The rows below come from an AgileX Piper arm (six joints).
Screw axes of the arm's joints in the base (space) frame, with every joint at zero. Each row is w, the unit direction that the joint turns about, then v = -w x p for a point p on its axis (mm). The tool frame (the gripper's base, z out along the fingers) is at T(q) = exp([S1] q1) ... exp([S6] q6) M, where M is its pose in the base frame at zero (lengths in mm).
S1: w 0 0 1 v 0 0 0
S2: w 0 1 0 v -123 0 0
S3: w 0 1 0 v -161.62 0 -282.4
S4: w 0.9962 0 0.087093 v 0 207.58 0
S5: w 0 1 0 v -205.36 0 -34.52
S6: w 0.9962 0 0.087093 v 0 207.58 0
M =
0.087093 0 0.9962 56.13
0 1 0 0
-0.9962 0 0.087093 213.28
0 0 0 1
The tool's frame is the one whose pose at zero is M.
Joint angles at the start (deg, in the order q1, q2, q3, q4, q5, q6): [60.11 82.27 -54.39 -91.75 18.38 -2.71]
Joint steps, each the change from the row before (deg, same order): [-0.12 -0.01 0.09 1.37 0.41 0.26]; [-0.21 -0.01 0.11 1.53 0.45 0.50]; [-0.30 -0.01 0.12 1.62 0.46 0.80]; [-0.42 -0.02 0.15 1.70 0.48 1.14]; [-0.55 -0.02 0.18 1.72 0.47 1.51]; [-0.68 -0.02 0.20 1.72 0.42 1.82]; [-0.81 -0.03 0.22 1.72 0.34 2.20]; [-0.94 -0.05 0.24 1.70 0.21 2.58]
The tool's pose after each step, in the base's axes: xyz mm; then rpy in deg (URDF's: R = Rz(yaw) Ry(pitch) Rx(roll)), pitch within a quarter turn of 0, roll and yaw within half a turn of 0. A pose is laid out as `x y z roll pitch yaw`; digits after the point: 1 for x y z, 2 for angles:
185.0 261.6 297.0 -111.89 -9.83 -46.35
186.1 260.0 295.8 -112.32 -8.22 -47.69
187.6 257.9 294.5 -112.82 -6.27 -49.29
189.6 255.4 293.0 -113.39 -3.98 -51.22
192.0 252.3 291.3 -114.05 -1.37 -53.45
194.8 248.8 289.4 -114.82 1.49 -55.96
197.9 244.9 287.5 -115.69 4.69 -58.75
201.4 240.6 285.6 -116.69 8.21 -61.81

